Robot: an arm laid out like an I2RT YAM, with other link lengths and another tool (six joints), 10 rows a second.
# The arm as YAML. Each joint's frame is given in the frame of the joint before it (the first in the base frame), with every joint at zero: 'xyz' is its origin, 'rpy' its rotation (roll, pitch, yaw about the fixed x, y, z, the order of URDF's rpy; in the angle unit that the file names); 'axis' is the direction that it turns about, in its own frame. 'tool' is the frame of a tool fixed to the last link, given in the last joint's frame.
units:
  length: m
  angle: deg
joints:
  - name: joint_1
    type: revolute
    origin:
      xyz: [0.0, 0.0, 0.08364]
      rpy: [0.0, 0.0, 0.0]
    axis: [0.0, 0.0, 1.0]
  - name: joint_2
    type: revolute
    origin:
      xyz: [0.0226, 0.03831, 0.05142]
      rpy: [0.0, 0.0, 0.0]
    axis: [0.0, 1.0, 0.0]
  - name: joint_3
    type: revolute
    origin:
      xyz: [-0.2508, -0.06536, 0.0]
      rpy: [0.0, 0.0, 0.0]
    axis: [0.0, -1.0, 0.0]
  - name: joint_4
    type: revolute
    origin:
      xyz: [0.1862, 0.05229, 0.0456]
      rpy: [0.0, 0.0, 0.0]
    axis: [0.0, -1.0, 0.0]
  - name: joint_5
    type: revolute
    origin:
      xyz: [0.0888, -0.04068, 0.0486]
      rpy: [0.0, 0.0, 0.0]
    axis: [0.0, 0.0, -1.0]
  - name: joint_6
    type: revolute
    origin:
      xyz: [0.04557, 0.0, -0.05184]
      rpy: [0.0, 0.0, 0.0]
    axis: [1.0, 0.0, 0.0]
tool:
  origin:
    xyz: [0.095, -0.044, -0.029]
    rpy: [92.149, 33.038, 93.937]
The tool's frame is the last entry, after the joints.
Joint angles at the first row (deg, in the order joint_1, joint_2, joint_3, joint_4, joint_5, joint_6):
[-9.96 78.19 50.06 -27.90 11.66 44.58]
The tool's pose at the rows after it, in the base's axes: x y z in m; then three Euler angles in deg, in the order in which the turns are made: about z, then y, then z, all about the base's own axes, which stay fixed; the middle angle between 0 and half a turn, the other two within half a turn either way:
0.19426, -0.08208, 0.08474, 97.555, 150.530, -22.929
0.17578, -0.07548, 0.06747, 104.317, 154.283, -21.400
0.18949, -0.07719, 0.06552, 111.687, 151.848, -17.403
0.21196, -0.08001, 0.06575, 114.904, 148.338, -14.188
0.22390, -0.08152, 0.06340, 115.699, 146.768, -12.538
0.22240, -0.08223, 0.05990, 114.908, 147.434, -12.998
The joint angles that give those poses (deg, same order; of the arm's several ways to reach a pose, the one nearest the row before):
[-11.38 78.04 43.14 -27.14 8.80 50.87]
[-13.26 78.46 39.29 -26.57 6.59 54.87]
[-15.07 79.94 39.25 -22.50 4.12 56.91]
[-15.38 82.50 40.12 -17.30 2.39 57.01]
[-15.38 84.49 40.31 -13.93 1.47 56.42]
[-15.38 85.19 39.97 -13.52 1.76 56.01]

